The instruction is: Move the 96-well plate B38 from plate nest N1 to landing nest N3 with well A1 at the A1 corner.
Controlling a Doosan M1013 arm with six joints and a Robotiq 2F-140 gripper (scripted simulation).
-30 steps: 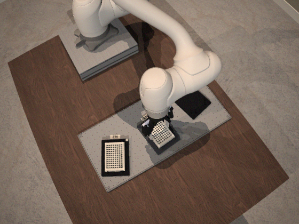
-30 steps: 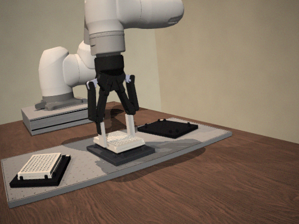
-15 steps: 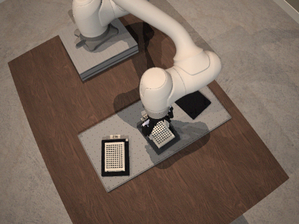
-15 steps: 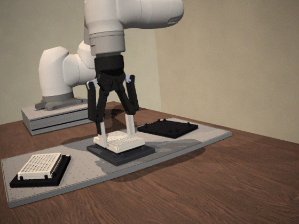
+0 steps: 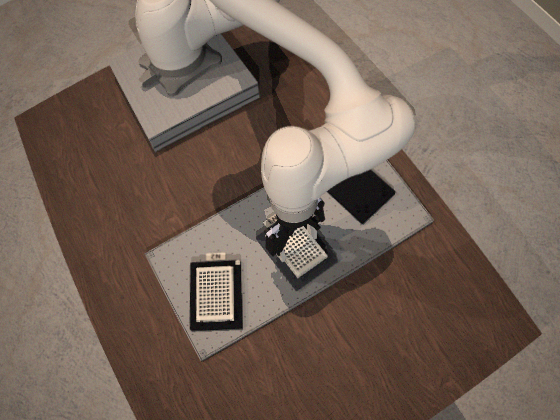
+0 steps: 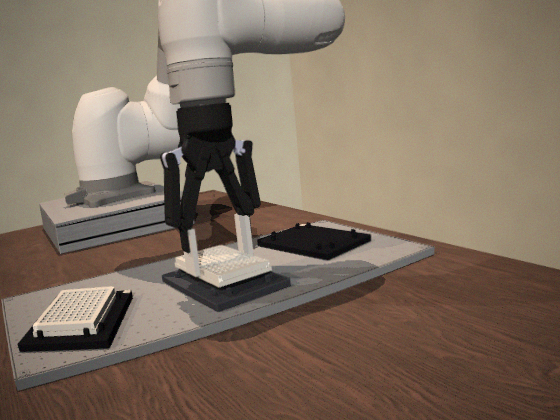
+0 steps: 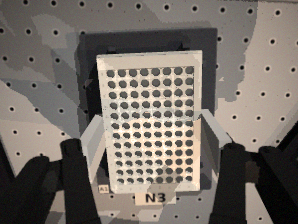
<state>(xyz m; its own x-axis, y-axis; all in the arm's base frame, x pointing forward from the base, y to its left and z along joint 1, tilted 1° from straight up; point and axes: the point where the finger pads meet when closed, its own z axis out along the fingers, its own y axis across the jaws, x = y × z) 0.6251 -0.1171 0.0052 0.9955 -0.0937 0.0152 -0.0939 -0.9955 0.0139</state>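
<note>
My gripper is now 5 cm above the dark grey landing nest N3. The rest, counted from my hand: N3 label: 10 cm behind, 1 cm to the left, 5 cm below; N2 label: 12 cm behind, 15 cm to the right, 5 cm below; white 96-well plate B38: 2 cm below.
</note>
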